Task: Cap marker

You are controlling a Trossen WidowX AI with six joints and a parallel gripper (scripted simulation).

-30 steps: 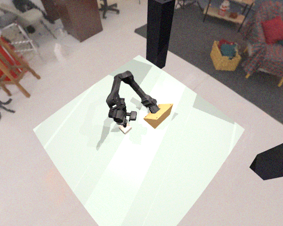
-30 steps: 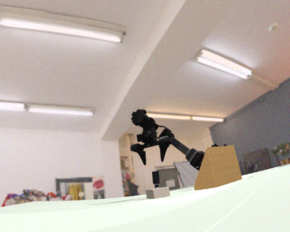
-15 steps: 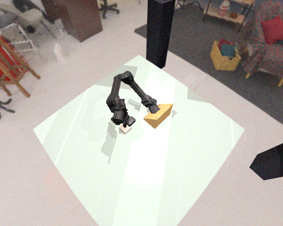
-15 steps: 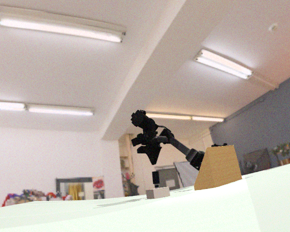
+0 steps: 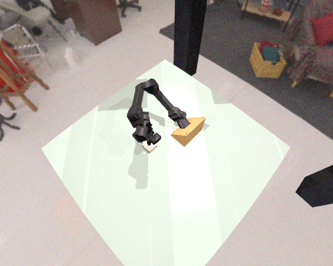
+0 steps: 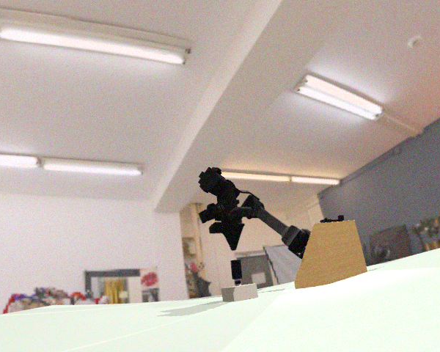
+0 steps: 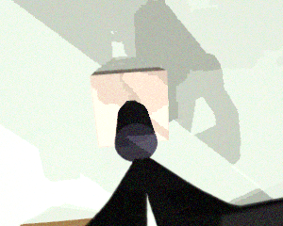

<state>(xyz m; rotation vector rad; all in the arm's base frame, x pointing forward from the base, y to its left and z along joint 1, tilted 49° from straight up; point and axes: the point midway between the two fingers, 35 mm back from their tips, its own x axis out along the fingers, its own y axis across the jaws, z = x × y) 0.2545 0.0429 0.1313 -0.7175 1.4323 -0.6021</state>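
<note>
My gripper tip is now 6 cm above the cap. The rest, counted from my gripper tip: holder block: 12 cm below.
</note>
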